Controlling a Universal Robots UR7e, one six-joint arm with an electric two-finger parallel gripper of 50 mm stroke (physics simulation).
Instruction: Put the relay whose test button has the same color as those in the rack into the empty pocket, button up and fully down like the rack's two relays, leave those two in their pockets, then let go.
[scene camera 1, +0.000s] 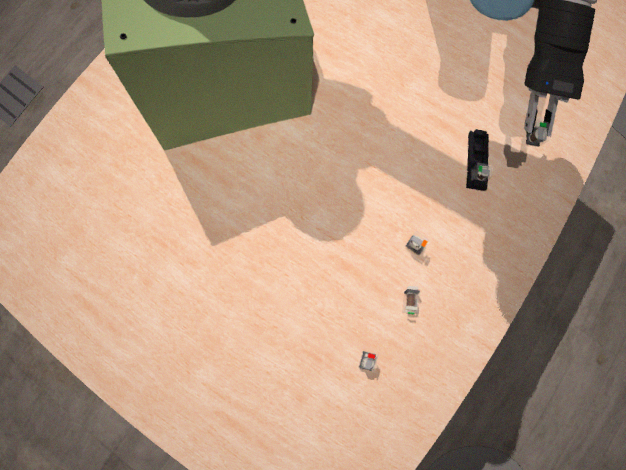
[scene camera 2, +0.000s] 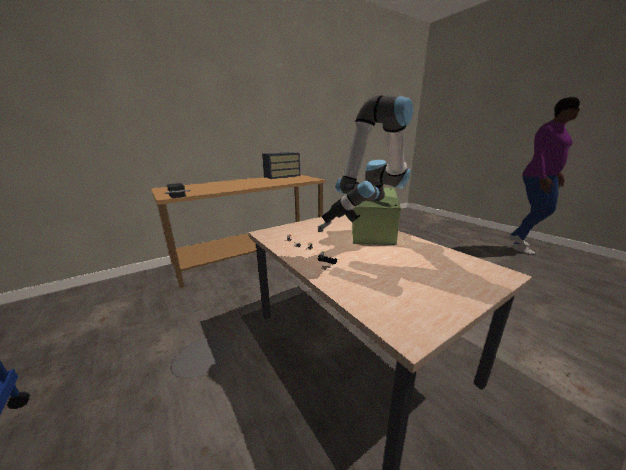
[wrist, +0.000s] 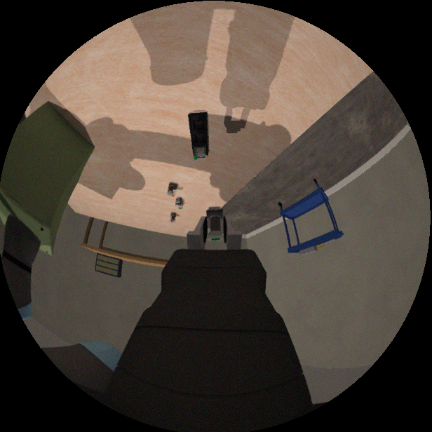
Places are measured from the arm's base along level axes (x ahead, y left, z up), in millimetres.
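Pixels of known places: gripper, between the fingertips: (scene camera 1: 537, 132) (scene camera 2: 320, 228).
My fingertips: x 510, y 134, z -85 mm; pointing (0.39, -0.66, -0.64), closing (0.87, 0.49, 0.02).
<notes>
Ahead of a thing's pixels: the offset from my fingertips to its top centre.
The black rack {40 mm back, 8 mm left, 179 mm down} (scene camera 1: 470, 159) (scene camera 2: 331, 260) (wrist: 191, 135) stands on the table. One relay with a green button {24 mm back, 20 mm right, 153 mm down} (scene camera 1: 483, 172) (wrist: 200, 151) stands in an end pocket; the other pockets look dark, with no relay discernible. My gripper (scene camera 1: 539, 131) (scene camera 2: 321, 229) (wrist: 215, 224) is tilted, above the table and apart from the rack, right of it in scene camera 1. It is shut on a green-button relay, button toward the gripper's body and dark base toward the fingertips. A loose green-button relay {6 mm back, 267 mm right, 174 mm down} (scene camera 1: 411, 302) (wrist: 179, 202) lies on its side on the table.
A relay with an orange button {50 mm back, 187 mm right, 158 mm down} (scene camera 1: 416, 244) (wrist: 172, 189) and one with a red button {7 mm back, 385 mm right, 158 mm down} (scene camera 1: 368, 361) (wrist: 173, 217) are loose on the table. The large green box (scene camera 1: 232, 96) (scene camera 2: 375, 225) (wrist: 42, 155) stands at the arm's base. The table's edge runs near the rack.
</notes>
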